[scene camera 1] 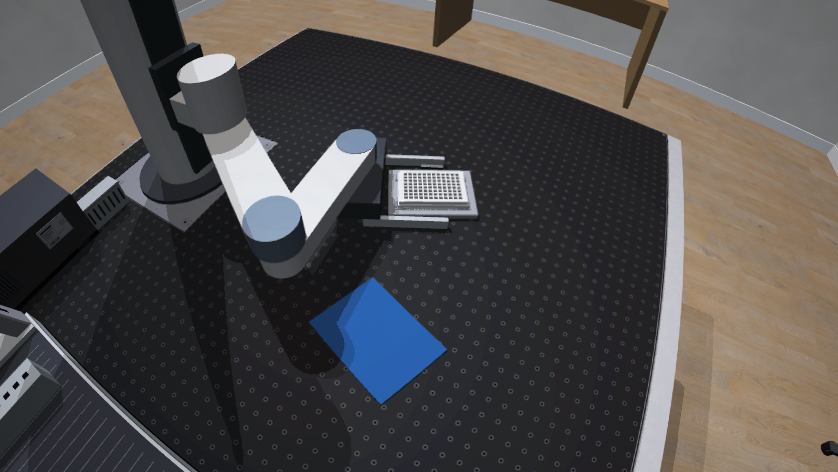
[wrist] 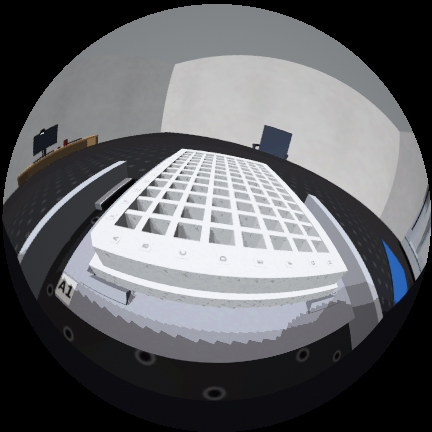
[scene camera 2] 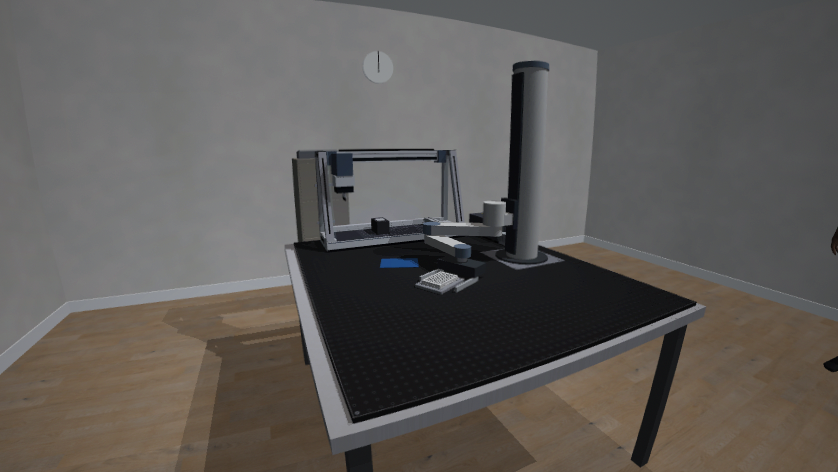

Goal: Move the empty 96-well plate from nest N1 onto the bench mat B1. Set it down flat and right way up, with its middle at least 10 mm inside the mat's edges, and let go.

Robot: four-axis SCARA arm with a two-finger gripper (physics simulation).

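Places are measured from the arm's base along level axes (x back, y right, z up), in millimetres.
Pixels of known places: gripper, fingertip midpoint: (scene camera 1: pixel 445 190) (wrist: pixel 216 182) (scene camera 2: pixel 437 284); arm's base, origin of the base link: (scene camera 1: pixel 192 167) (scene camera 2: pixel 521 258).
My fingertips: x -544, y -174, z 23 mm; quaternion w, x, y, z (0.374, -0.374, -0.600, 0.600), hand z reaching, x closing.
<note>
Ahead of a thing's pixels: the offset from my fingertips to its top centre. "spot": to the spot under its first point. Level surfaces: height alone.
The white 96-well plate {dz +16, dx +21, dy +17 mm} (scene camera 1: pixel 433 187) (scene camera 2: pixel 442 277) (wrist: pixel 222 215) sits flat and right way up in the light grey nest N1 {dz +5, dx +21, dy +17 mm} (scene camera 1: pixel 473 206) (wrist: pixel 200 320). Its wells face up, and its lettered edge faces the wrist camera. My gripper (scene camera 1: pixel 446 192) (scene camera 2: pixel 443 282) (wrist: pixel 216 182) is open, with one long finger along each long side of the plate. In scene camera 1 a gap shows between each finger and the plate. The blue bench mat B1 {dz -8 mm} (scene camera 1: pixel 389 340) (scene camera 2: pixel 399 263) (wrist: pixel 395 275) lies flat on the table, with nothing on it; the arm's shadow covers one corner.
The arm's column (scene camera 1: pixel 131 87) (scene camera 2: pixel 532 164) stands on the dark perforated table top {dz -10 mm} (scene camera 1: pixel 527 263) (scene camera 2: pixel 498 328). The arm's elbow (scene camera 1: pixel 273 225) hangs between column and mat. A dark box {spot: dz +90, dx +579, dy +499 mm} (scene camera 1: pixel 43 225) stands left of the column. A gantry frame (scene camera 2: pixel 387 154) stands at the table's far end.
</note>
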